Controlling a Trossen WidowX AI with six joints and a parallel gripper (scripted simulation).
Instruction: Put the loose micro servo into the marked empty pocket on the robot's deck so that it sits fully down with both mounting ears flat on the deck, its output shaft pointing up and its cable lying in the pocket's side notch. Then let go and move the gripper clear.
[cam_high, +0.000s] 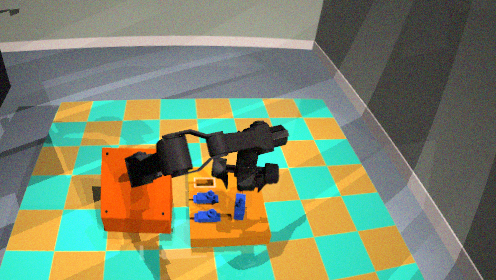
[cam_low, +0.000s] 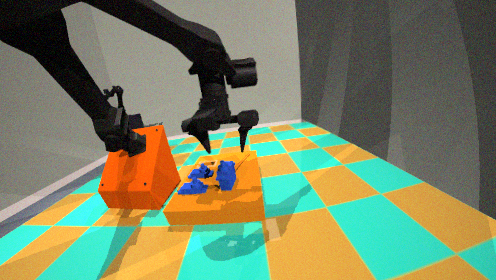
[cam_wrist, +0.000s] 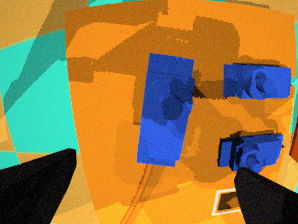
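Now: the orange deck 1 cm ahead of my gripper tip, 4 cm to the left of it and 11 cm below it.
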